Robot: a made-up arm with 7 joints. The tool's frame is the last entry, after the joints. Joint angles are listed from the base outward.
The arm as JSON. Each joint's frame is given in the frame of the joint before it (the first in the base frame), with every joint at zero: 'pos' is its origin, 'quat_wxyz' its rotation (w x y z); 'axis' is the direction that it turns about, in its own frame. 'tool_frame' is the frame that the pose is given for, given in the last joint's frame.
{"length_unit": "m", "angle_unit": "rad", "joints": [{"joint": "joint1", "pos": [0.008, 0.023, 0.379], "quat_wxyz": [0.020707, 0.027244, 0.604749, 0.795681], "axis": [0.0, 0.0, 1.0]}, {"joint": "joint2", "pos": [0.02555, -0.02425, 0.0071], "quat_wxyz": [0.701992, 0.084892, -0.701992, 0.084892], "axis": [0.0, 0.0, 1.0]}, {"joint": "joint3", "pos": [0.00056, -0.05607, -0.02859], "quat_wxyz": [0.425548, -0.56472, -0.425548, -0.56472], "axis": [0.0, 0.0, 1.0]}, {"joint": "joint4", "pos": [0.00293, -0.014, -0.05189], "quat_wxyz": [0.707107, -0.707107, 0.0, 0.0], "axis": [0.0, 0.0, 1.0]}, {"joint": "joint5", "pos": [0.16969, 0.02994, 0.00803], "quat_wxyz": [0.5, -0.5, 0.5, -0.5], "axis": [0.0, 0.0, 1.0]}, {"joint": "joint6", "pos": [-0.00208, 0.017, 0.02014], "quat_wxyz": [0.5, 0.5, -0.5, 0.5], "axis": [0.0, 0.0, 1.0]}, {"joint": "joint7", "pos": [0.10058, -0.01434, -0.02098], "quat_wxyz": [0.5, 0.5, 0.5, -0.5], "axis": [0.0, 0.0, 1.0]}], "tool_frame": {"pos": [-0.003, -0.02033, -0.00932], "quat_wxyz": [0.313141, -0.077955, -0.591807, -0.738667]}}
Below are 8 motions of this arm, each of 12 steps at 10 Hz.
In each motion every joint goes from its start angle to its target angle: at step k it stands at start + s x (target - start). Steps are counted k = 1, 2, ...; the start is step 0. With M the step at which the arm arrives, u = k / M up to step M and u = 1 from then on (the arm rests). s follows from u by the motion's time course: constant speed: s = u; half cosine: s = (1 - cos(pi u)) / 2; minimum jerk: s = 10 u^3 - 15 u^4 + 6 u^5.
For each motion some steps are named. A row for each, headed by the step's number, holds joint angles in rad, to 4 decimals.
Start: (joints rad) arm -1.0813 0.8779 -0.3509 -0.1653 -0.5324 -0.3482 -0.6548
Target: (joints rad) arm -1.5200 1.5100 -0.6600 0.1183 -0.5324 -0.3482 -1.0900
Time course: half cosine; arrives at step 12
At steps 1, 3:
1: -1.0888 0.8887 -0.3562 -0.1605 -0.5324 -0.3482 -0.6622
3: -1.1455 0.9705 -0.3962 -0.1238 -0.5324 -0.3482 -0.7185

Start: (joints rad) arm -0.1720 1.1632 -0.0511 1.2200 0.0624 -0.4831 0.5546
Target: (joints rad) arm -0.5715 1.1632 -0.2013 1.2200 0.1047 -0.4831 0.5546
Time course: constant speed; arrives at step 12
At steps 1, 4, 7, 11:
1: -0.2053 1.1632 -0.0636 1.2200 0.0659 -0.4831 0.5546
4: -0.3052 1.1632 -0.1012 1.2200 0.0765 -0.4831 0.5546
7: -0.4050 1.1632 -0.1387 1.2200 0.0871 -0.4831 0.5546
11: -0.5382 1.1632 -0.1888 1.2200 0.1012 -0.4831 0.5546

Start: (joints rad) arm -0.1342 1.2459 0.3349 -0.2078 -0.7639 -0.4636 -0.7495
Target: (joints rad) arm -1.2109 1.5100 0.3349 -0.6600 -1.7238 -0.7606 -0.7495
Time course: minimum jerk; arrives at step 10
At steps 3, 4, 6, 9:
3: -0.3098 1.2890 0.3349 -0.2815 -0.9204 -0.5120 -0.7495
4: -0.4760 1.3297 0.3349 -0.3513 -1.0686 -0.5579 -0.7495
6: -0.8691 1.4262 0.3349 -0.5165 -1.4191 -0.6663 -0.7495
9: -1.2017 1.5077 0.3349 -0.6561 -1.7156 -0.7581 -0.7495

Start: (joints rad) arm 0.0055 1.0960 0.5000 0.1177 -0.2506 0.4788 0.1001
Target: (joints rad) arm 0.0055 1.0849 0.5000 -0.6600 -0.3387 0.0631 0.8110
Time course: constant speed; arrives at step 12
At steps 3, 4, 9, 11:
3: 0.0055 1.0932 0.5000 -0.0767 -0.2726 0.3749 0.2778
4: 0.0055 1.0923 0.5000 -0.1415 -0.2800 0.3402 0.3371
9: 0.0055 1.0877 0.5000 -0.4656 -0.3167 0.1670 0.6333
11: 0.0055 1.0858 0.5000 -0.5952 -0.3314 0.0977 0.7518

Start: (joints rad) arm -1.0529 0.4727 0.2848 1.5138 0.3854 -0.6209 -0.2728
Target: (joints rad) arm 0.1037 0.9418 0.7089 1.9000 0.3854 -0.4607 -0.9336
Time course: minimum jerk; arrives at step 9
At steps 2, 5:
2: -0.9645 0.5085 0.3172 1.5433 0.3854 -0.6087 -0.3233
5: -0.3551 0.7557 0.5407 1.7468 0.3854 -0.5242 -0.6715

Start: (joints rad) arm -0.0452 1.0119 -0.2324 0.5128 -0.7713 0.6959 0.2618
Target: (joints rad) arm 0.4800 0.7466 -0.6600 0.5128 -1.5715 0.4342 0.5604
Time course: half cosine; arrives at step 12
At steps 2, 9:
2: -0.0100 0.9941 -0.2610 0.5128 -0.8249 0.6784 0.2818
9: 0.4031 0.7855 -0.5974 0.5128 -1.4543 0.4725 0.5167

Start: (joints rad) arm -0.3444 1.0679 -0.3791 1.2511 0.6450 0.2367 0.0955
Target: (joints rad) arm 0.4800 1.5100 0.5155 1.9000 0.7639 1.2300 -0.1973
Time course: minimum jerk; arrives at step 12
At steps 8, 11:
8: 0.3070 1.4172 0.3277 1.7638 0.7389 1.0215 -0.1358
11: 0.4758 1.5078 0.5109 1.8967 0.7633 1.2249 -0.1958

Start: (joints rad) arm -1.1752 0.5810 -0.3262 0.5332 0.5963 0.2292 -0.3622
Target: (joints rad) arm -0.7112 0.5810 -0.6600 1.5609 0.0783 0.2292 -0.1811
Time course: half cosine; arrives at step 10
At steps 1, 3, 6, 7, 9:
1: -1.1638 0.5810 -0.3344 0.5583 0.5836 0.2292 -0.3578
3: -1.0796 0.5810 -0.3950 0.7450 0.4895 0.2292 -0.3249
6: -0.8715 0.5810 -0.5447 1.2058 0.2573 0.2292 -0.2437
7: -0.8068 0.5810 -0.5912 1.3491 0.1851 0.2292 -0.2184
9: -0.7226 0.5810 -0.6518 1.5358 0.0910 0.2292 -0.1855

